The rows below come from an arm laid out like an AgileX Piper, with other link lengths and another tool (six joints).
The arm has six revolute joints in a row. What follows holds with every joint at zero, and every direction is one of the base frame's. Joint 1 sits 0.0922 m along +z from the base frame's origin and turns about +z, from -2.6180 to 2.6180 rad. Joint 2 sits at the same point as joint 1 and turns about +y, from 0.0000 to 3.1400 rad. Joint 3 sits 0.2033 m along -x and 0.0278 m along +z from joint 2 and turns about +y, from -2.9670 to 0.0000 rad. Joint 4 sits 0.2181 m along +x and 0.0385 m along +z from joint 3 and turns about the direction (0.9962, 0, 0.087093), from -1.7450 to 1.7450 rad. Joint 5 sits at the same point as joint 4 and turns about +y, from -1.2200 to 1.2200 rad. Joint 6 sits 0.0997 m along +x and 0.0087 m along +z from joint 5 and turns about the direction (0.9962, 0, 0.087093), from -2.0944 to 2.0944 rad. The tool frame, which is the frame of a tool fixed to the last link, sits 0.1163 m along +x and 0.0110 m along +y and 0.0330 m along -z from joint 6; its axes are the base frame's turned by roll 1.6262, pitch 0.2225 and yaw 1.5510 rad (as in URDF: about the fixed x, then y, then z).
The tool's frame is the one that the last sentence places.
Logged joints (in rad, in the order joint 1, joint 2, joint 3, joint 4, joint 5, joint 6), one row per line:
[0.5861, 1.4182, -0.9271, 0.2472, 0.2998, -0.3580]
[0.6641, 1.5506, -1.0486, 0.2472, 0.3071, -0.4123]
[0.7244, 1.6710, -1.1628, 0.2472, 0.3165, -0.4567]
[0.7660, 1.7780, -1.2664, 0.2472, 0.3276, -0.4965]
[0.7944, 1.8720, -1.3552, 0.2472, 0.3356, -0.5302]
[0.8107, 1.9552, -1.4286, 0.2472, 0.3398, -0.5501]
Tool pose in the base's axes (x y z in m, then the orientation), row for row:
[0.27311, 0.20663, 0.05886, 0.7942, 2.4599, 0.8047]
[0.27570, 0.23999, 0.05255, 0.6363, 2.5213, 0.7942]
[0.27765, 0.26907, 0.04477, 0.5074, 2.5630, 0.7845]
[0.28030, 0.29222, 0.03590, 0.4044, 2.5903, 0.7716]
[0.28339, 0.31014, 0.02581, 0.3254, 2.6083, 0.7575]
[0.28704, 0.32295, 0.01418, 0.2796, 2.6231, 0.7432]
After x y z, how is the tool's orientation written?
As a rotation vector, in radians.
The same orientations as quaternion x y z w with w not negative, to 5 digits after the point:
[0.28647, 0.88728, 0.29025, 0.21545]
[0.22882, 0.90668, 0.28560, 0.20976]
[0.18204, 0.91950, 0.28145, 0.20534]
[0.14490, 0.92811, 0.27647, 0.20294]
[0.11651, 0.93391, 0.27123, 0.20166]
[0.09998, 0.93794, 0.26575, 0.19913]

